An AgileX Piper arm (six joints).
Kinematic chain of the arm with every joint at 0, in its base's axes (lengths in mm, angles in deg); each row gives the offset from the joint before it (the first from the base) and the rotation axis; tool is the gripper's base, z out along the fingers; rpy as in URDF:
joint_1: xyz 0 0 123 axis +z
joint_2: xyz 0 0 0 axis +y
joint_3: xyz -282.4 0 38.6 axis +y
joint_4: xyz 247.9 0 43.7 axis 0.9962 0 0.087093
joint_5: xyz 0 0 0 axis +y
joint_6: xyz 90.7 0 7.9 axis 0.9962 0 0.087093
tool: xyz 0 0 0 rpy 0 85.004 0
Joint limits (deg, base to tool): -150..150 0..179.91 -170..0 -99.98..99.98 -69.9..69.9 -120..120
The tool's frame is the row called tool.
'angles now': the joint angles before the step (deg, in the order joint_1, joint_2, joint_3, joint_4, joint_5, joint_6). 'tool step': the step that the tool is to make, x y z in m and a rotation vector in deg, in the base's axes. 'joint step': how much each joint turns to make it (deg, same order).
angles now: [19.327 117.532 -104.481 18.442 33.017 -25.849]
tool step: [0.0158 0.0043 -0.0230 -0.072 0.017 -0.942]
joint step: [0.004 4.270 -1.983 -0.214 -2.430 0.358]
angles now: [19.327 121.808 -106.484 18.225 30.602 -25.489]
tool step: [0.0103 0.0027 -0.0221 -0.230 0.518 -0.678]
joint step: [0.000 3.273 -0.825 0.001 -1.999 0.103]
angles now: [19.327 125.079 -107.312 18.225 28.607 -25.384]
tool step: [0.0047 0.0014 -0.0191 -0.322 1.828 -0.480]
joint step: [0.003 2.264 -0.149 -0.127 -0.393 0.608]
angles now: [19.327 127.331 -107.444 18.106 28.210 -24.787]
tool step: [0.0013 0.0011 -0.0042 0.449 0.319 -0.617]
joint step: [0.098 0.569 -0.077 -0.092 -0.494 0.895]
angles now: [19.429 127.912 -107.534 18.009 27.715 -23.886]
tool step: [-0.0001 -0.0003 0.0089 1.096 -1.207 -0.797]
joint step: [0.005 -0.764 -0.223 -0.001 -0.680 0.921]
